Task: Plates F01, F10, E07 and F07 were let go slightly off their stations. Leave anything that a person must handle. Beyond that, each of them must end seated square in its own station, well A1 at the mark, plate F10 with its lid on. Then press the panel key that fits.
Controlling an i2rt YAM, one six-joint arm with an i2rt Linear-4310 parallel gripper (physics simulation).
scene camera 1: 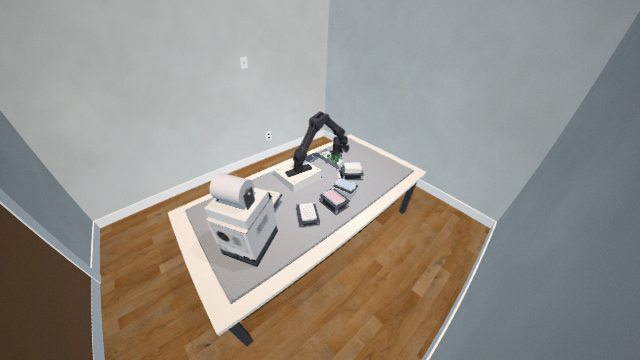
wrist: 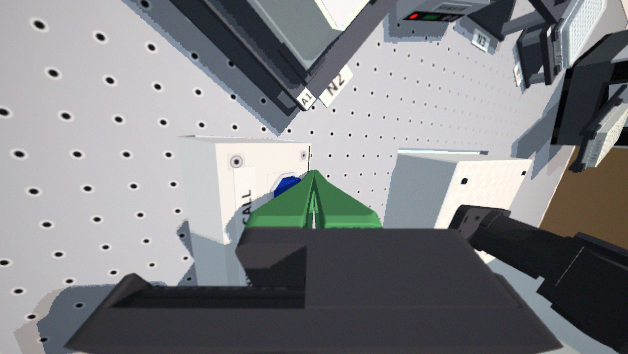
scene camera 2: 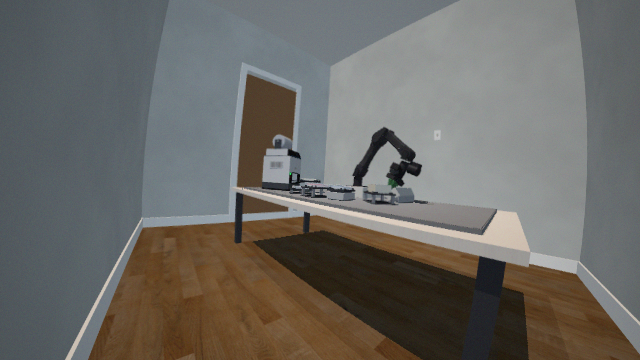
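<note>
My gripper is shut and empty, its green tips pointing down at the white key panel. In the wrist view the tips partly cover a blue key beside the word CALL; contact cannot be told. A pale plate sits on the dark N2 station, whose A1 mark shows. A blue plate, a pink plate and a white dotted plate sit on their stations. Plate names are not readable, and exact seating is too small to tell.
A tall white machine with a roll on top stands at the far end of the table. The shaker shows a red light near the N3 label. The white arm base stands beside the panel.
</note>
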